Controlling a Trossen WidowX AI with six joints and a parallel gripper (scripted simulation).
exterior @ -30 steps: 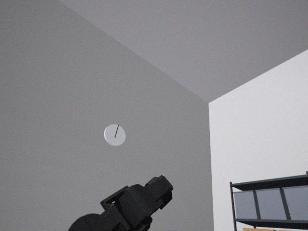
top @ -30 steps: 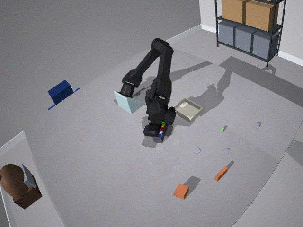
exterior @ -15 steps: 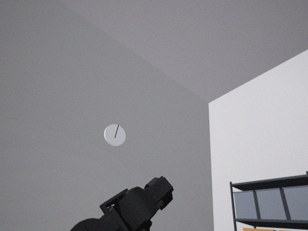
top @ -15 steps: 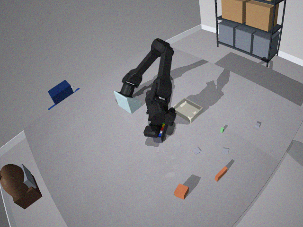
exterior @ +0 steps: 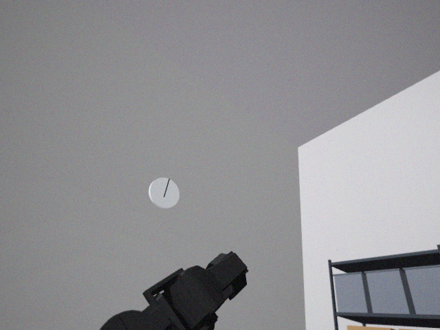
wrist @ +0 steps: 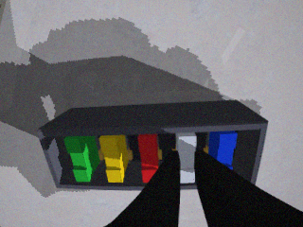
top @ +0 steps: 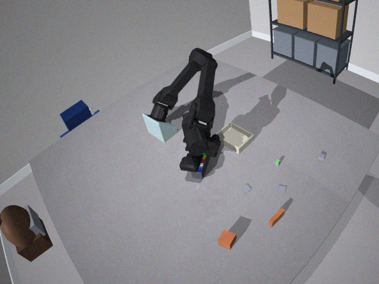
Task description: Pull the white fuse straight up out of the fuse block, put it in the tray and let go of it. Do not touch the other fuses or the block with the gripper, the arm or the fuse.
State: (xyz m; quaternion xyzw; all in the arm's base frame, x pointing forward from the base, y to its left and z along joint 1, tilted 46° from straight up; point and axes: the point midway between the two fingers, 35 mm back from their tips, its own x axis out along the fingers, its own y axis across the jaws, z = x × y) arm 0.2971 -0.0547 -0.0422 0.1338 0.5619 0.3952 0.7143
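My gripper tip is 20 mm short of the cream tray, 210 mm to the right of it and 30 mm above it. Also, from my gripper tip: white fuse (10 mm below); then small green cube (240 mm ahead, 190 mm to the left, 20 mm below).
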